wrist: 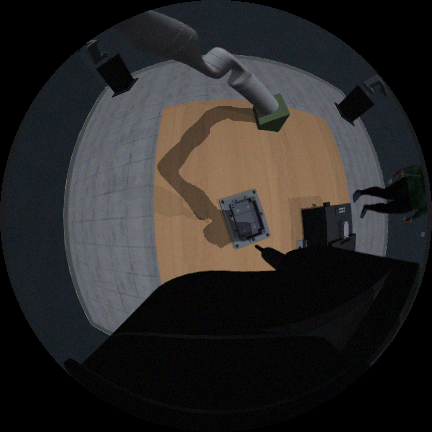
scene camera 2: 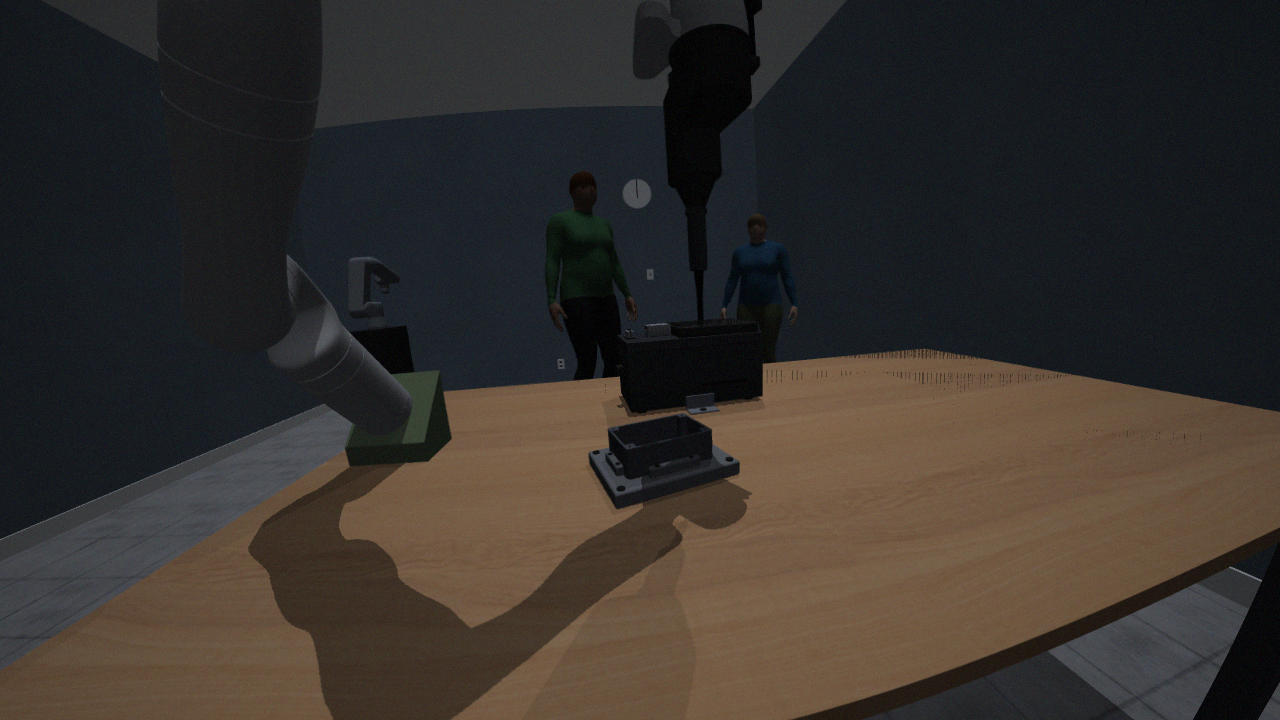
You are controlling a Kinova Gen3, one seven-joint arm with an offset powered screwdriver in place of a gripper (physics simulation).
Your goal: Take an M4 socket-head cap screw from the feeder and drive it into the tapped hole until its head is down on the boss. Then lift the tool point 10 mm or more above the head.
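Observation:
My screwdriver [scene camera 2: 700, 320] [wrist: 257, 246] points down, its thin bit in the air. In the wrist view its tip shows beside a corner of the grey base plate [scene camera 2: 673, 483] [wrist: 226, 216], apart from the feeder. Whether a screw is on the tip is too small and dark to tell. An open dark rectangular housing [scene camera 2: 666, 451] [wrist: 259, 220] sits on the plate; its bosses and tapped holes are too small to make out. The black box-shaped feeder [scene camera 2: 689, 374] [wrist: 314, 225] stands behind the housing in the scene view. Small light parts show on its top.
A small bracket [scene camera 2: 702, 407] [wrist: 300, 243] lies at the feeder's foot. The arm's base stands on a green block [scene camera 2: 435, 420] [wrist: 278, 123] at the table edge. Two people [scene camera 2: 586, 259] [scene camera 2: 759, 273] stand beyond the wooden table [scene camera 2: 850, 501] [wrist: 200, 255]. The arm's shadow crosses the table.

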